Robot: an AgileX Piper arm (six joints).
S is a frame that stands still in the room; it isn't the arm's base.
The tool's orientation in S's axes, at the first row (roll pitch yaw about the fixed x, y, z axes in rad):
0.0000, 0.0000, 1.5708
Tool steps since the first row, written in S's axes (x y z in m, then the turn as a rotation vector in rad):
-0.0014, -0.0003, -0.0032, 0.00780, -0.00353, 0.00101
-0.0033, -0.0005, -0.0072, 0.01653, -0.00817, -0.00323
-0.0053, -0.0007, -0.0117, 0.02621, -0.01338, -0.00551
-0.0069, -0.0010, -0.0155, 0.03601, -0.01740, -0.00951
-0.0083, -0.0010, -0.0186, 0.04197, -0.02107, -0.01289
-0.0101, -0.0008, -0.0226, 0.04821, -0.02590, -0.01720
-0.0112, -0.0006, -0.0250, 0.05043, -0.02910, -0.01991
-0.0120, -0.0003, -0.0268, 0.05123, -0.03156, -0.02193
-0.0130, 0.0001, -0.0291, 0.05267, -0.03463, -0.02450
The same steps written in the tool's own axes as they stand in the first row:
-0.0003, 0.0014, -0.0032, -0.00353, -0.00780, 0.00101
-0.0005, 0.0033, -0.0072, -0.00817, -0.01653, -0.00323
-0.0007, 0.0053, -0.0117, -0.01338, -0.02621, -0.00551
-0.0010, 0.0069, -0.0155, -0.01740, -0.03601, -0.00951
-0.0010, 0.0083, -0.0186, -0.02107, -0.04197, -0.01289
-0.0008, 0.0101, -0.0226, -0.02590, -0.04821, -0.01720
-0.0006, 0.0112, -0.0250, -0.02910, -0.05043, -0.01991
-0.0003, 0.0120, -0.0268, -0.03156, -0.05123, -0.02193
0.0001, 0.0130, -0.0291, -0.03463, -0.05267, -0.02450

